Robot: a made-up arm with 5 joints. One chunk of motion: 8 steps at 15 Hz.
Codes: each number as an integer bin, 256 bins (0 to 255) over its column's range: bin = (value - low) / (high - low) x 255, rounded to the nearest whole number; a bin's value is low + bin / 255 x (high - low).
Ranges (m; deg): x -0.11..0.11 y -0.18..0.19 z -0.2..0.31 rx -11..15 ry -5..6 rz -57..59
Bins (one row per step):
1: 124 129 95 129 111 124
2: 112 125 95 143 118 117
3: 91 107 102 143 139 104
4: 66 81 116 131 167 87
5: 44 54 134 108 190 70
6: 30 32 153 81 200 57
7: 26 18 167 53 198 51
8: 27 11 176 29 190 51
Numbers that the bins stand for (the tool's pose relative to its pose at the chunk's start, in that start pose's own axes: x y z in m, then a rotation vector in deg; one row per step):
1: -0.0030 0.0072 -0.0100 2.15 -0.21 -0.59
2: -0.0134 0.0014 -0.0100 3.58 0.09 -3.78
3: -0.0315 -0.0247 0.0040 3.58 1.00 -9.69
4: -0.0531 -0.0625 0.0320 2.36 2.20 -17.42
5: -0.0720 -0.1016 0.0680 0.01 3.20 -25.16
6: -0.0841 -0.1336 0.1060 -2.74 3.63 -31.07
7: -0.0876 -0.1539 0.1340 -5.60 3.54 -33.80
8: -0.0867 -0.1640 0.1520 -8.04 3.20 -33.80

